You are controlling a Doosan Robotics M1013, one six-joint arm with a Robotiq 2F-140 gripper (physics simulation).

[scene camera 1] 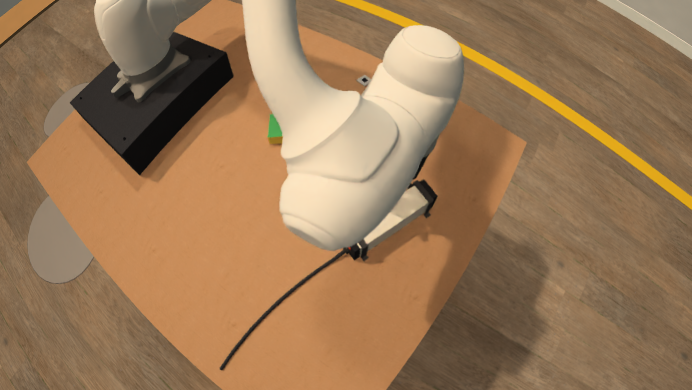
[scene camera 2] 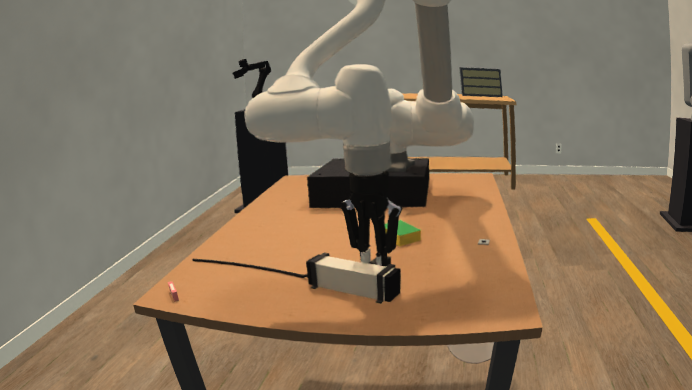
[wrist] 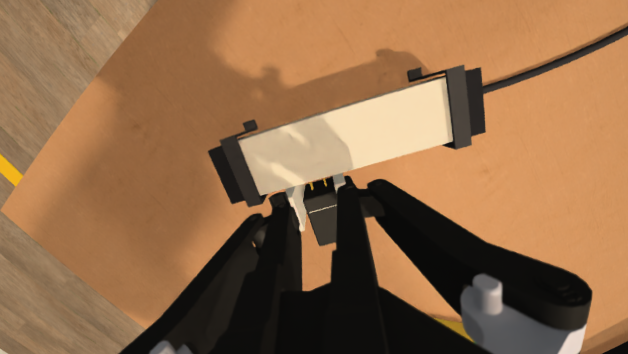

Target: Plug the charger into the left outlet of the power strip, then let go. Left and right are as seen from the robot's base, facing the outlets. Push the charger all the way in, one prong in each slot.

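Frame: origin at the arm's base, x back, y right, z up, level; metres.
Seen in the pictures: gripper, fingertip midpoint: (wrist: 318, 179); arm's base, origin of the base link: (scene camera 1: 152, 69).
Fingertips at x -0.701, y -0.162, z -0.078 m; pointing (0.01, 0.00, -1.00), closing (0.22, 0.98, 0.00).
Observation:
Pixels of each thing's top centre, then the offset from my fingertips to it. "pt": a spot on its surface instead.
- white power strip, middle of its top: (wrist: 347, 141) (scene camera 1: 391, 213) (scene camera 2: 351, 263) dx -0.029, dy +0.039, dz +0.048 m
- dark charger, middle of its top: (wrist: 325, 213) dx +0.018, dy -0.004, dz +0.037 m
- black cable, surface spot: (wrist: 555, 65) pt dx +0.013, dy +0.241, dz -0.006 m
- yellow block, middle of its top: (scene camera 1: 290, 124) (scene camera 2: 399, 227) dx +0.282, dy +0.013, dz +0.016 m
- small grey square, surface spot: (scene camera 2: 483, 242) (scene camera 1: 366, 81) pt dx +0.257, dy -0.222, dz -0.009 m
- pink piece, middle of its top: (scene camera 2: 172, 286) dx -0.194, dy +0.420, dz +0.010 m
The white power strip (scene camera 1: 395, 222) (scene camera 2: 347, 277) (wrist: 385, 125) with black end caps lies on the table, its outlet side facing the robot. My gripper (scene camera 2: 373, 258) (wrist: 318, 179) is shut on the dark charger (wrist: 322, 222), close against that side. In the wrist view the charger is at the strip's left half, the half away from the cable. Short lengths of two gold prongs (wrist: 318, 184) show between the charger body and the strip, with a narrow gap there. The prong tips and the slots are hidden under the strip's edge. The arm hides the charger in scene camera 1.
A black cable (scene camera 1: 275, 305) (scene camera 2: 250, 267) (wrist: 555, 65) runs from the strip's other end. A green and yellow block (scene camera 1: 275, 130) (scene camera 2: 407, 234) lies nearer the black robot base (scene camera 1: 150, 110). A small grey square (scene camera 1: 364, 80) (scene camera 2: 483, 242) and a pink piece (scene camera 2: 173, 291) lie on the table.

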